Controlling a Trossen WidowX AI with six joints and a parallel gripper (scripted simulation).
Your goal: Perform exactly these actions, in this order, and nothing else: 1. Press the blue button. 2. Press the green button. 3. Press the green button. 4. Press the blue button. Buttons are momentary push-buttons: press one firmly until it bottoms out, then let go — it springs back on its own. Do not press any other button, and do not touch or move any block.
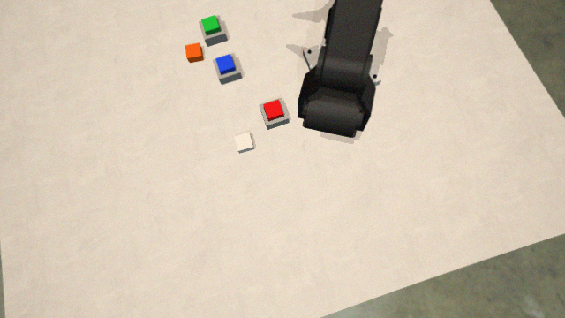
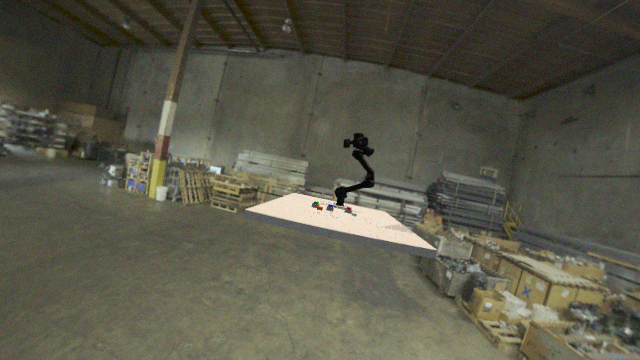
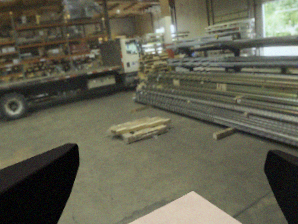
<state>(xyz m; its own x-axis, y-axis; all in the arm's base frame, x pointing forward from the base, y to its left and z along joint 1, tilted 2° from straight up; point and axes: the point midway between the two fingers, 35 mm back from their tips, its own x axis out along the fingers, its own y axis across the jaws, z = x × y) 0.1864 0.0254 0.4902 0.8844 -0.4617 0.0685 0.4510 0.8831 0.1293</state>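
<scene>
The blue button lies 2 cm ahead of my gripper tip, 4 cm to the right of it and 48 cm below it. The rest, counted from my gripper tip: orange block (8 cm ahead, 10 cm to the right, 50 cm below); red button (5 cm behind, 9 cm to the left, 48 cm below); white block (3 cm ahead, 13 cm to the left, 50 cm below).
</scene>
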